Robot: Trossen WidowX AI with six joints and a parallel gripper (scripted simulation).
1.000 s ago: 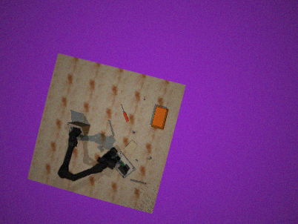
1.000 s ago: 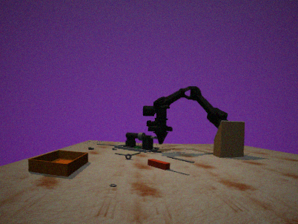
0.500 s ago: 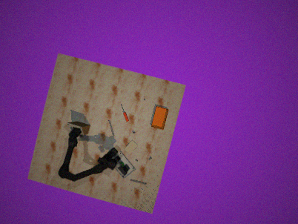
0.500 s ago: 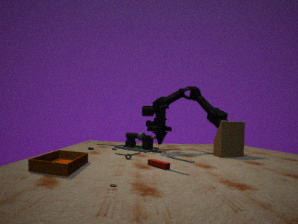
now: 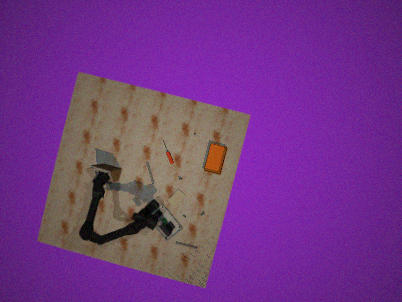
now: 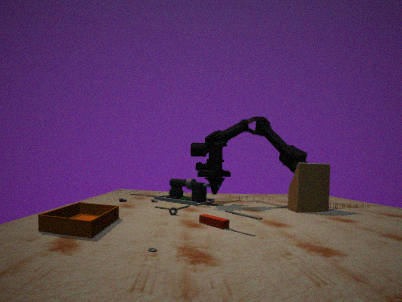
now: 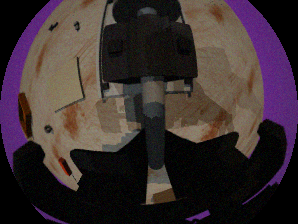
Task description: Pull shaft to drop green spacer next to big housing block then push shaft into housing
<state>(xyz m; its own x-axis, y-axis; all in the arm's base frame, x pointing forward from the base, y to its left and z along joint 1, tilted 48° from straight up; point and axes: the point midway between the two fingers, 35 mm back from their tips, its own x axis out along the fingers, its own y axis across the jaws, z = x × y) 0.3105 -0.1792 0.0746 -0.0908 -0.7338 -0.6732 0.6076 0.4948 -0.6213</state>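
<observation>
Now: the shaft 6 cm ahead of my gripper tip, 4 cm to the right of it and 4 cm above it. From my gripper tip the other things lie so: red-handled screwdriver (41 cm to the left, 4 cm below, 3 cm ahead); then green spacer (12 cm ahead, 9 cm to the right, 3 cm below); then orange tray (43 cm to the left, 38 cm ahead, 3 cm below).
</observation>
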